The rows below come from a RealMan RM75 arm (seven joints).
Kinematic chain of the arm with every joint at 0, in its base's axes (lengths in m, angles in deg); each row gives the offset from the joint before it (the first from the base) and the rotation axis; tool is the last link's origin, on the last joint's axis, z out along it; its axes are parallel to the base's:
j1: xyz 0 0 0.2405 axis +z
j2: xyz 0 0 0 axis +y
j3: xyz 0 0 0.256 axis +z
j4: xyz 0 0 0 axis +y
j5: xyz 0 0 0.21 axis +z
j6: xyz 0 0 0 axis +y
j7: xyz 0 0 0.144 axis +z
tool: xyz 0 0 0
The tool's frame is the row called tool.
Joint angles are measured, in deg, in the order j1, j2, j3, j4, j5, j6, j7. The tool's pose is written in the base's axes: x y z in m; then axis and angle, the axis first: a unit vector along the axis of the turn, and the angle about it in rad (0 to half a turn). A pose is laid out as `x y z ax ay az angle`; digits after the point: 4 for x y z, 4 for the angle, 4 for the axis.
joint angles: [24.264, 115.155, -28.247, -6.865, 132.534, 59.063, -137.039]
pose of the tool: 0.4032 0.3304 0.0702 -0.7064 0.5298 0.4694 1.7913
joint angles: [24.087, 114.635, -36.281, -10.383, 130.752, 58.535, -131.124]
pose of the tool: 0.3901 0.3410 0.0683 -0.7407 0.4960 0.4531 1.8972
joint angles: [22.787, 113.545, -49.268, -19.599, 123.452, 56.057, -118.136]
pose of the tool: 0.3674 0.3560 0.0639 -0.7984 0.4511 0.3989 2.0925
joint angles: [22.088, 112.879, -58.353, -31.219, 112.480, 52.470, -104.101]
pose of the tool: 0.3383 0.3731 0.0607 -0.8457 0.4150 0.3354 2.2401
